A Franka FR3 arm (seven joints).
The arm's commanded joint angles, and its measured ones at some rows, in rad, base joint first. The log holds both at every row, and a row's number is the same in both.
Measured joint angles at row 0:
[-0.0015, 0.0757, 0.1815, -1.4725, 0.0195, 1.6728, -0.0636]
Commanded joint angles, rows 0 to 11:
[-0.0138, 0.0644, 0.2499, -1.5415, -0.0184, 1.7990, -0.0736]
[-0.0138, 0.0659, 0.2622, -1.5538, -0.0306, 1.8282, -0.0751]
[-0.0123, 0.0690, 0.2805, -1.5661, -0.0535, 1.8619, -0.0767]
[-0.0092, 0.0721, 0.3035, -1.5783, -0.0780, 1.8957, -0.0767]
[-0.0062, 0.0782, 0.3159, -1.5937, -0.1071, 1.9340, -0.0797]
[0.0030, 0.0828, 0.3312, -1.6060, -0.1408, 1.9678, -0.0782]
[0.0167, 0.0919, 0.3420, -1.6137, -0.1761, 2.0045, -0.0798]
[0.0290, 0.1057, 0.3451, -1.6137, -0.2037, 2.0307, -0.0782]
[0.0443, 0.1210, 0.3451, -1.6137, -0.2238, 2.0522, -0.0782]
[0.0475, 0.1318, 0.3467, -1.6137, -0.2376, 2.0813, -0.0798]
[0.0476, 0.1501, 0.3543, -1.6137, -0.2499, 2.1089, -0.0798]
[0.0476, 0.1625, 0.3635, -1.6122, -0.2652, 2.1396, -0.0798]
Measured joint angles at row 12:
[0.0512, 0.1256, 0.3453, -1.6071, -0.2133, 2.0545, -0.0636]
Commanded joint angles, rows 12 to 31:
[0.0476, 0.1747, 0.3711, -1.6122, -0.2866, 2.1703, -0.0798]
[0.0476, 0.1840, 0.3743, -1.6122, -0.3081, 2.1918, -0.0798]
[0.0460, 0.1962, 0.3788, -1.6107, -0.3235, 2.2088, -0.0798]
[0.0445, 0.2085, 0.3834, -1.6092, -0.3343, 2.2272, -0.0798]
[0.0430, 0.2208, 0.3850, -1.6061, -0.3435, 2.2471, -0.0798]
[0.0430, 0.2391, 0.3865, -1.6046, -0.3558, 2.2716, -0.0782]
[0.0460, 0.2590, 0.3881, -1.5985, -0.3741, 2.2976, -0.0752]
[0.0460, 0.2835, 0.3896, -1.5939, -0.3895, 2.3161, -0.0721]
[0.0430, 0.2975, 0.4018, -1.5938, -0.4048, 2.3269, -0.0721]
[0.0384, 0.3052, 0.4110, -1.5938, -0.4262, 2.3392, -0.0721]
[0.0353, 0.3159, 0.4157, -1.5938, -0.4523, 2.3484, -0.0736]
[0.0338, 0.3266, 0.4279, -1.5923, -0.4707, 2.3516, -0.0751]
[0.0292, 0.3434, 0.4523, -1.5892, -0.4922, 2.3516, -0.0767]
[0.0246, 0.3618, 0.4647, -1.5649, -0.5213, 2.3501, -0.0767]
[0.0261, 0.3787, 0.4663, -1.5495, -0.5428, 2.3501, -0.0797]
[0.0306, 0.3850, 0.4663, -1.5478, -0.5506, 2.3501, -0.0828]
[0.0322, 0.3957, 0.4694, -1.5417, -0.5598, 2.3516, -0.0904]
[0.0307, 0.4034, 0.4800, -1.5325, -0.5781, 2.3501, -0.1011]
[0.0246, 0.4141, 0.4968, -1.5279, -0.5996, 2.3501, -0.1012]
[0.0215, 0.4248, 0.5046, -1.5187, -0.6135, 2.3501, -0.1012]
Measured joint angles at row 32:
[0.0480, 0.3752, 0.4577, -1.5641, -0.5561, 2.3390, -0.0737]
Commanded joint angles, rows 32 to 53:
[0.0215, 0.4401, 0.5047, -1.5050, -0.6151, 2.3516, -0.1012]
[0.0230, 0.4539, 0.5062, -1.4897, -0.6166, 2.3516, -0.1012]
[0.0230, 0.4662, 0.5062, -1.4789, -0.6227, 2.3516, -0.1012]
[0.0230, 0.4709, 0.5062, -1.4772, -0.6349, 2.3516, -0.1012]
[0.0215, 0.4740, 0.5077, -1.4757, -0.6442, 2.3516, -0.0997]
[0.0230, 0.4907, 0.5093, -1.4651, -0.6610, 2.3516, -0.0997]
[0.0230, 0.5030, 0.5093, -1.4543, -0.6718, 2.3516, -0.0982]
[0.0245, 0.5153, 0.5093, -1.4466, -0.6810, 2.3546, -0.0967]
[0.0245, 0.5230, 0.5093, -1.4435, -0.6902, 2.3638, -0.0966]
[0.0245, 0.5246, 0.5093, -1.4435, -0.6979, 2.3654, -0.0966]
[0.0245, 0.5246, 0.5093, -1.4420, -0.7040, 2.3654, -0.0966]
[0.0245, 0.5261, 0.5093, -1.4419, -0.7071, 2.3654, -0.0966]
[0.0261, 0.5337, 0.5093, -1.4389, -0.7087, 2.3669, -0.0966]
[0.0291, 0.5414, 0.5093, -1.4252, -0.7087, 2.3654, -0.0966]
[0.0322, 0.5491, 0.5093, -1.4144, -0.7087, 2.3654, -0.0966]
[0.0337, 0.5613, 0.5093, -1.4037, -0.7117, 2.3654, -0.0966]
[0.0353, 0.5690, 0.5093, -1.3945, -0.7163, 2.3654, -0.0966]
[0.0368, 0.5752, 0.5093, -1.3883, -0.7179, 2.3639, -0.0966]
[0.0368, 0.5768, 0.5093, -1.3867, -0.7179, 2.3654, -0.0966]
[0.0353, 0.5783, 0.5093, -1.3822, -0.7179, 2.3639, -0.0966]
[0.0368, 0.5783, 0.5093, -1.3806, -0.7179, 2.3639, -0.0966]
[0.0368, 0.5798, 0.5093, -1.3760, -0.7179, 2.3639, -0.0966]
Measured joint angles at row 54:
[0.0462, 0.5498, 0.4891, -1.4154, -0.6903, 2.3571, -0.0821]
